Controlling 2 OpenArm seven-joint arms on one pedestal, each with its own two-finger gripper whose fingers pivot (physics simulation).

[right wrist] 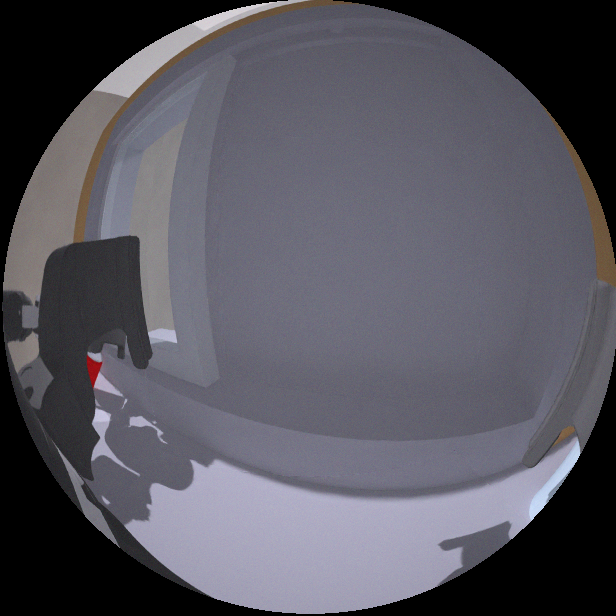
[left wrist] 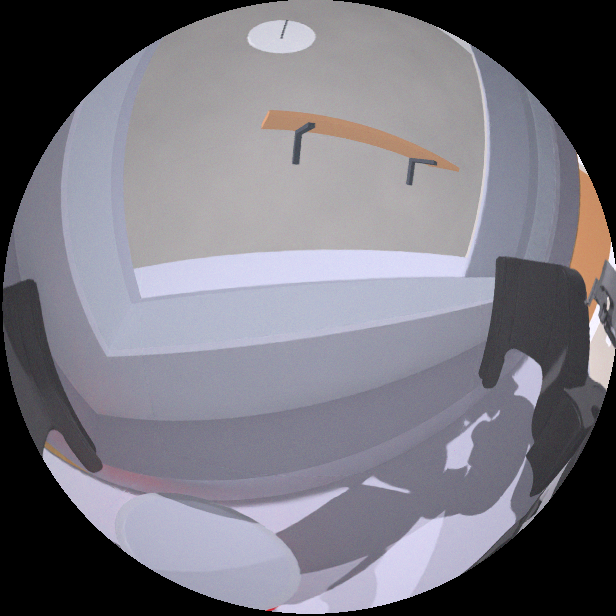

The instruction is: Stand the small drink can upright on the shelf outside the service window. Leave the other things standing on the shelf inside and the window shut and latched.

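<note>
In the left wrist view my left gripper (left wrist: 287,419) is wide open and empty, its dark fingers at the two sides of the view. It faces the grey window frame (left wrist: 287,344). Through the opening I see a pale ledge (left wrist: 298,270) and a far wall. A pale rounded end with a trace of red, probably the small drink can (left wrist: 201,545), lies blurred at the bottom edge, below the fingers. In the right wrist view my right gripper (right wrist: 339,410) is wide open and empty, close to a large grey panel (right wrist: 373,241). A red sliver (right wrist: 93,367) shows behind its left finger.
Beyond the opening hang an orange wall shelf on two dark brackets (left wrist: 356,135) and a round clock (left wrist: 281,37). An orange surface (left wrist: 591,229) and a grey metal part (left wrist: 600,301) sit at the right edge. The pale shelf top (right wrist: 321,528) carries arm shadows.
</note>
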